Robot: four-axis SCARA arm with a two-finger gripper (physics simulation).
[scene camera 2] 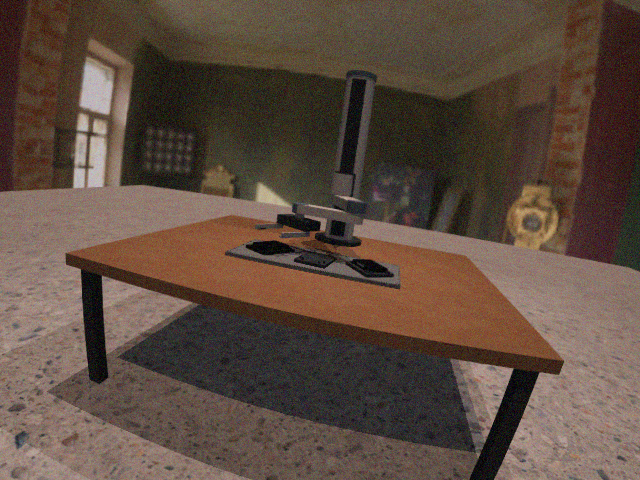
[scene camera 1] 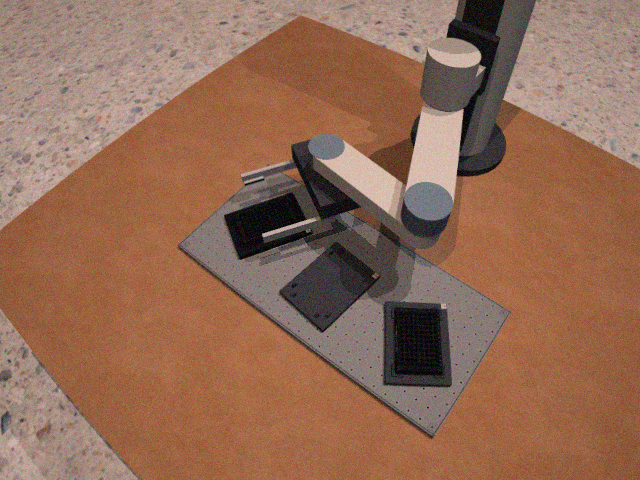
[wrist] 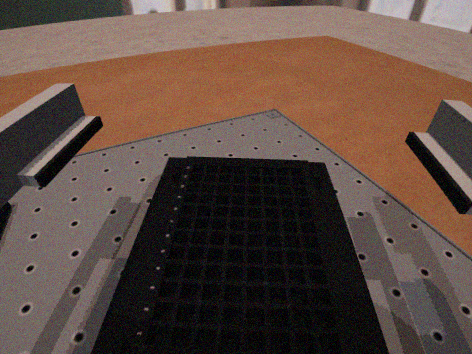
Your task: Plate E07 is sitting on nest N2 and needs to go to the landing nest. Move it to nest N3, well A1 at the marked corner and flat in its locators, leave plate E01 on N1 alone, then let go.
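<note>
A black plate (scene camera 1: 266,212) (scene camera 2: 268,246) (wrist: 245,240) sits on the left nest, and another dark plate (scene camera 1: 417,338) (scene camera 2: 370,266) on the right nest (scene camera 1: 388,361). Their labels and nest numbers cannot be read, so I cannot tell which is E07 or E01. The middle nest (scene camera 1: 323,291) (scene camera 2: 313,259) bears no plate; its small locators and pale corner mark show in scene camera 1. My gripper (scene camera 1: 259,206) (scene camera 2: 269,230) (wrist: 251,109) is open and empty, above the left plate. In the wrist view its fingers stand wide on both sides, roughly in line with the plate's long sides.
The nests stand on a grey perforated board (scene camera 1: 478,320) (scene camera 2: 236,253) (wrist: 55,215) on an orange-brown table (scene camera 1: 170,335) (scene camera 2: 206,284) (wrist: 200,75). The arm's column (scene camera 1: 496,93) (scene camera 2: 356,129) rises behind the board. The forearm's shadow falls near the middle nest.
</note>
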